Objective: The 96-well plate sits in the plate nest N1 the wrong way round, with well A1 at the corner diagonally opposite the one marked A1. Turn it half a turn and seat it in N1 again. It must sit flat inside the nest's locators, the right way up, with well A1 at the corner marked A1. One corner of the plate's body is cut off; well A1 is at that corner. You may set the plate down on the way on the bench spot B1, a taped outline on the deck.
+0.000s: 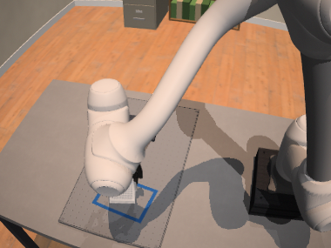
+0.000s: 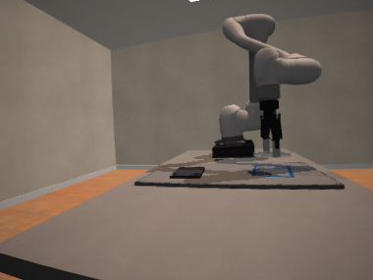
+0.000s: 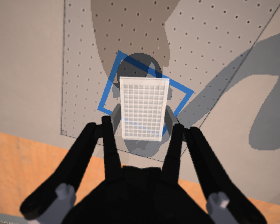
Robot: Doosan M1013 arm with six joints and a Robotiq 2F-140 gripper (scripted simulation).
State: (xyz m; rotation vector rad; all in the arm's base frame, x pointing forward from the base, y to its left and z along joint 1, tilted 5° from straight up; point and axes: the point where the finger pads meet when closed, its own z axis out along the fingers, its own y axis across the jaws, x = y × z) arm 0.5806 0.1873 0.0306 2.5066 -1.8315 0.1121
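The white 96-well plate lies 20 mm below my hand. The rest, counted from my hand: corner mark (140 mm ahead, 390 mm to the right, 80 mm below); plate nest N1 (60 mm ahead, 340 mm to the right, 80 mm below).
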